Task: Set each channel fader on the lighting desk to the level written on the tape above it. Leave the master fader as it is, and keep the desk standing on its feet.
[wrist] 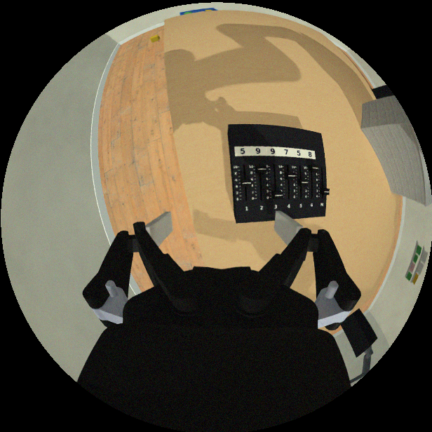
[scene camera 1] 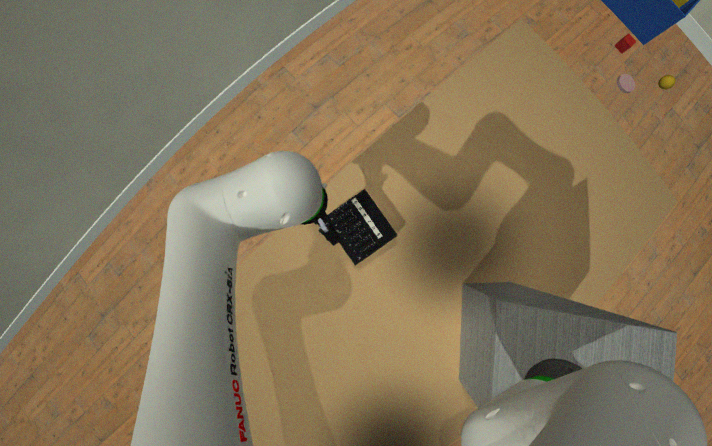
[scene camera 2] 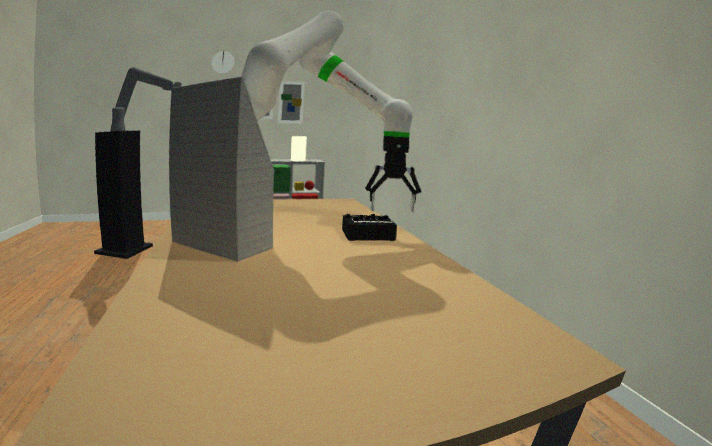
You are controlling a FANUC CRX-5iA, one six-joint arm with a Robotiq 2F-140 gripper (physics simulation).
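Where they show: gripper, between the fingertips: (scene camera 2: pixel 392 211); arm's base, origin of its link: (scene camera 2: pixel 219 127).
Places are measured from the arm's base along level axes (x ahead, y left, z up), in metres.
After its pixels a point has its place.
The black lighting desk (scene camera 1: pixel 391 233) @(x 0.400, y 0.172, z -0.304 m) (scene camera 2: pixel 370 231) @(x 0.458, y 0.175, z -0.326 m) (wrist: pixel 275 136) stands flat on the table. In the wrist view its tape (wrist: pixel 229 151) (wrist: pixel 266 151) reads 5, 9, 9, 7, 5, 8. Fader 1 (wrist: pixel 246 183) and fader 5 (wrist: pixel 304 182) are near mid-travel, fader 2 (wrist: pixel 261 169) is near the top, fader 3 (wrist: pixel 278 195) is near the bottom, fader 4 (wrist: pixel 292 176) is above the middle, and fader 6 (wrist: pixel 315 167) is at the top. The master fader (wrist: pixel 326 191) is low. My gripper (scene camera 2: pixel 393 207) @(x 0.526, y 0.333, z -0.284 m) (wrist: pixel 223 220) is open and empty, above desk height and off toward its channel 1 side.
The tabletop (scene camera 1: pixel 362 325) @(x 0.167, y 0.343, z -0.359 m) (scene camera 2: pixel 325 378) @(x 0.440, y -0.592, z -0.359 m) carries a tall grey block (scene camera 1: pixel 556 320) @(x 0.141, y -0.040, z -0.019 m) (scene camera 2: pixel 210 168) @(x 0.026, y -0.101, z -0.114 m) (wrist: pixel 395 150). A black pedestal (scene camera 2: pixel 119 189) with a grey arm stands beyond. A red block (scene camera 1: pixel 625 43), a pink disc (scene camera 1: pixel 625 83) and a yellow object (scene camera 1: pixel 666 81) lie on the floor.
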